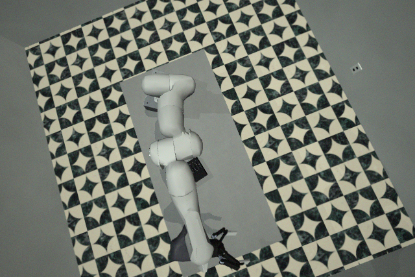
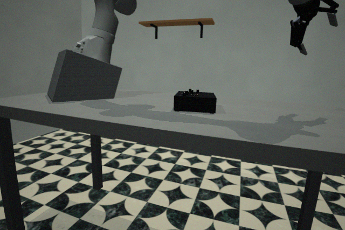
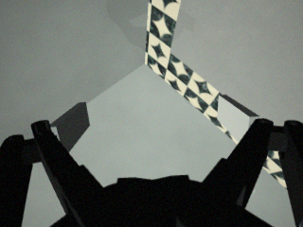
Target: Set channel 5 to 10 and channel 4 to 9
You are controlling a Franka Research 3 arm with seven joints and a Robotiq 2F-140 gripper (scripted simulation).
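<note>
The channel 5 fader cap lies 42 cm behind my hand, 26 cm to the right of it and 22 cm below it. From my hand the other things lie so: channel 1 fader cap: 44 cm behind, 22 cm below, 18 cm to the right; then channel 4 fader cap: 41 cm behind, 24 cm to the right, 22 cm below; then channel 2 fader cap: 41 cm behind, 22 cm below, 19 cm to the right.
</note>
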